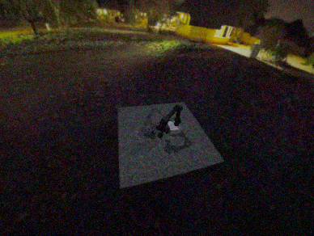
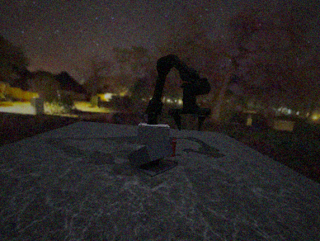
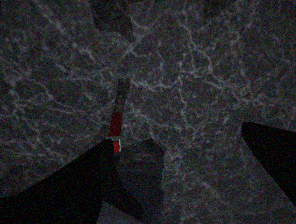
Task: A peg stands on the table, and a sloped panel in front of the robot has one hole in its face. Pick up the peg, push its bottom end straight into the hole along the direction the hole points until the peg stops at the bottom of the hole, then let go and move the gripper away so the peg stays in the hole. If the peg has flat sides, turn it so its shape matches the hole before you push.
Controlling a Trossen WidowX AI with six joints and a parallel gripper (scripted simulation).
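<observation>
My gripper tip is now 60 mm to the left of the reddish peg and 70 mm above it. Round my gripper tip: grey panel block 140 mm ahead, 150 mm to the right, 80 mm below.
</observation>
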